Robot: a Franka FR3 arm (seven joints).
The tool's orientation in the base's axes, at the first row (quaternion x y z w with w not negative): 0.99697 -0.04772 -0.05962 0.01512
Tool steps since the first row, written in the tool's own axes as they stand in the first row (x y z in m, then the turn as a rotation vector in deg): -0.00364 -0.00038 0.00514 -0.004 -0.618 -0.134; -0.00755 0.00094 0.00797 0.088 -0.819 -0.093; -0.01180 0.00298 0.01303 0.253 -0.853 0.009; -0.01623 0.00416 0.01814 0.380 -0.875 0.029; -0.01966 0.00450 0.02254 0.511 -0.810 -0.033; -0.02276 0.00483 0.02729 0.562 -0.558 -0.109; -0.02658 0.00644 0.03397 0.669 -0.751 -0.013; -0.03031 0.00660 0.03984 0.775 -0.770 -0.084; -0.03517 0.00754 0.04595 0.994 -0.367 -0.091; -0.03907 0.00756 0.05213 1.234 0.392 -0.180
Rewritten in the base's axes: -0.00418 0.00061 -0.00469 0.070 0.619 0.111; -0.00851 -0.00040 -0.00699 0.175 0.809 0.053; -0.01351 -0.00214 -0.01144 0.329 0.824 -0.069; -0.01861 -0.00301 -0.01595 0.454 0.833 -0.105; -0.02256 -0.00312 -0.01990 0.585 0.757 -0.056; -0.02623 -0.00327 -0.02424 0.621 0.503 0.022; -0.03096 -0.00466 -0.03036 0.733 0.683 -0.093; -0.03537 -0.00460 -0.03574 0.848 0.693 -0.035; -0.04099 -0.00522 -0.04120 1.028 0.271 -0.040; -0.04559 -0.00501 -0.04688 1.205 -0.505 0.048
